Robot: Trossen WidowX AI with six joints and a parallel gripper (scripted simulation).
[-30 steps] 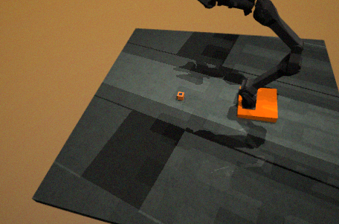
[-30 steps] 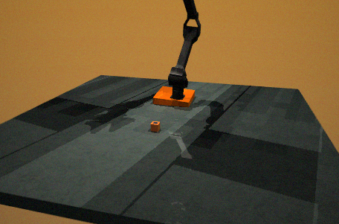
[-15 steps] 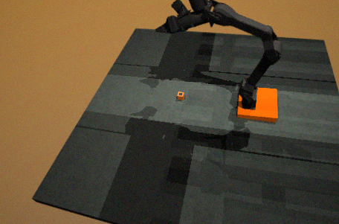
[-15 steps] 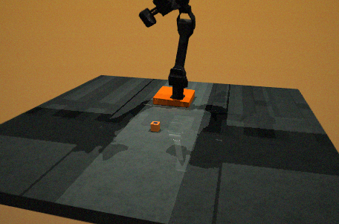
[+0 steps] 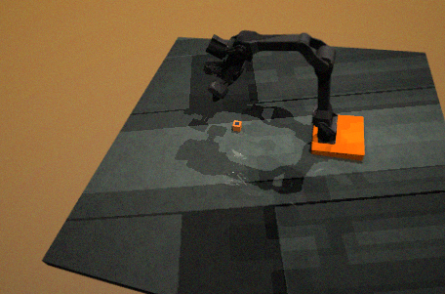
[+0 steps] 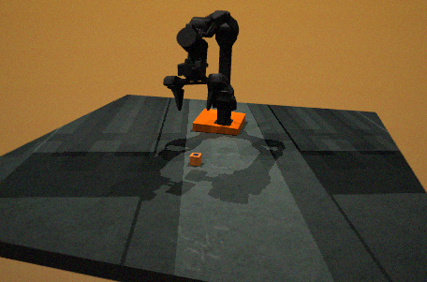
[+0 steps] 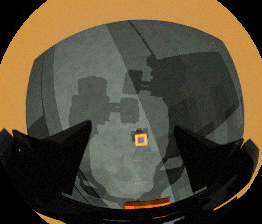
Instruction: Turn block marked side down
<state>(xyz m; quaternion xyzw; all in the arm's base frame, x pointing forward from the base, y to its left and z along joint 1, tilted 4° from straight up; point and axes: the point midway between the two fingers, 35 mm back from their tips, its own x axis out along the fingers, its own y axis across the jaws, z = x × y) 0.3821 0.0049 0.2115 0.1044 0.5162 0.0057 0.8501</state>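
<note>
The small orange block is 170 mm below my gripper tip, 60 mm behind it and 10 mm to the right of it.
</note>
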